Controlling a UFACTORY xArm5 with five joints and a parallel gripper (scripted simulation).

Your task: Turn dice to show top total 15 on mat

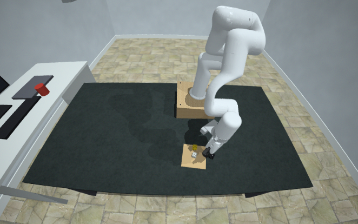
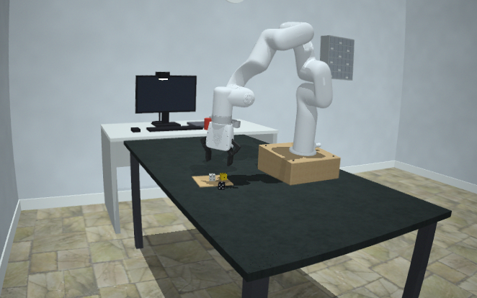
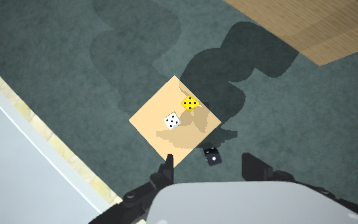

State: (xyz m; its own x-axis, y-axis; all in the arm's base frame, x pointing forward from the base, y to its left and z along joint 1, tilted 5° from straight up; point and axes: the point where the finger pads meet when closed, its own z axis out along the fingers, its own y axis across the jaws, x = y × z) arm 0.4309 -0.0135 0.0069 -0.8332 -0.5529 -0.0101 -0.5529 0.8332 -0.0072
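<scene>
The black die lies 3 cm to the left of my hand and 9 cm below it. From my hand the other things lie so: tan mat 1 cm behind, 7 cm to the right, 10 cm below; then yellow die 6 cm behind, 6 cm to the right, 9 cm below; then white die 1 cm behind, 7 cm to the right, 9 cm below.
</scene>
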